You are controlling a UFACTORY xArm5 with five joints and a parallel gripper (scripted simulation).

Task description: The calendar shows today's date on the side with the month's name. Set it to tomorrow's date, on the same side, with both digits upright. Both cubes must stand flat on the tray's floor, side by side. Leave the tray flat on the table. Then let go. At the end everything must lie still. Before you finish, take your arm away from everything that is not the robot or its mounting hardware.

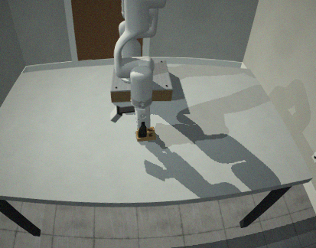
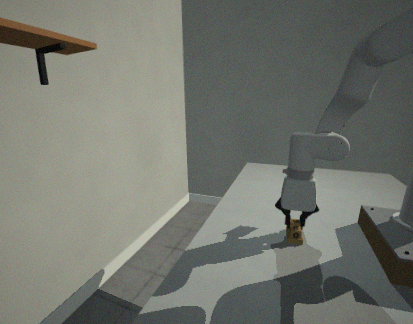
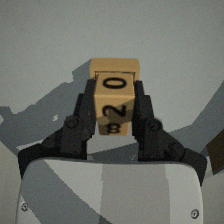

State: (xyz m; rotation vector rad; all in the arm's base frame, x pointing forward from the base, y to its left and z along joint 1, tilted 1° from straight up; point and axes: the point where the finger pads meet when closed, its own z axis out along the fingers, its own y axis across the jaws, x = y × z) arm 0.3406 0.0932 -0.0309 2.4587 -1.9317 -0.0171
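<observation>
Right now my hand is 4 cm above the wooden calendar tray and 2 cm to the right of it.
</observation>
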